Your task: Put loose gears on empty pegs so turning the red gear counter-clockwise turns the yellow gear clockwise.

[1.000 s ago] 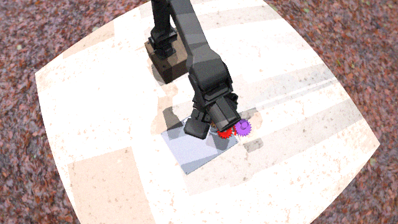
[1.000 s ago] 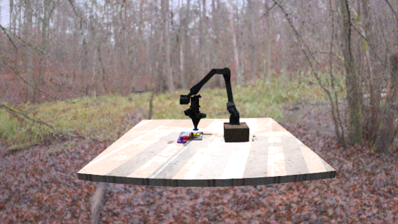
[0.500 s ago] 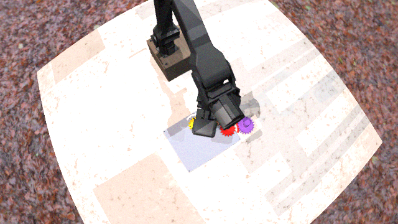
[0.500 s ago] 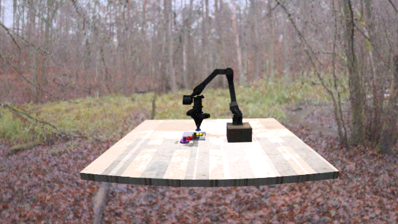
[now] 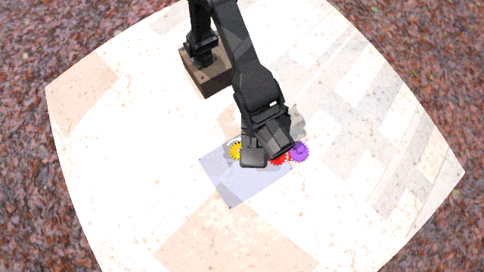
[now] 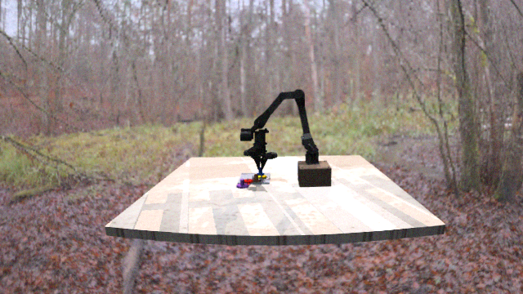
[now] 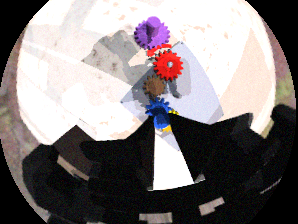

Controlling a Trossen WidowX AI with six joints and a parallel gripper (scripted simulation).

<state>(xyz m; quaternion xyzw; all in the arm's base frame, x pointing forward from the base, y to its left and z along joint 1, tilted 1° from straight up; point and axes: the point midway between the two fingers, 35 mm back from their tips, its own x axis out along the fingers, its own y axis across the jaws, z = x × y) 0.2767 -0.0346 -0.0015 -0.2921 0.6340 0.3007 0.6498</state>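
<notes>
Now: the small brown gear 4 cm below my gripper tip, 3 cm to the left of it and 2 cm ahead of it. Also, from my gripper tip: yellow gear 5 cm below, 4 cm to the right, 1 cm behind; red gear 7 cm ahead, 5 cm below, 3 cm to the left; small blue gear 1 cm below.
</notes>
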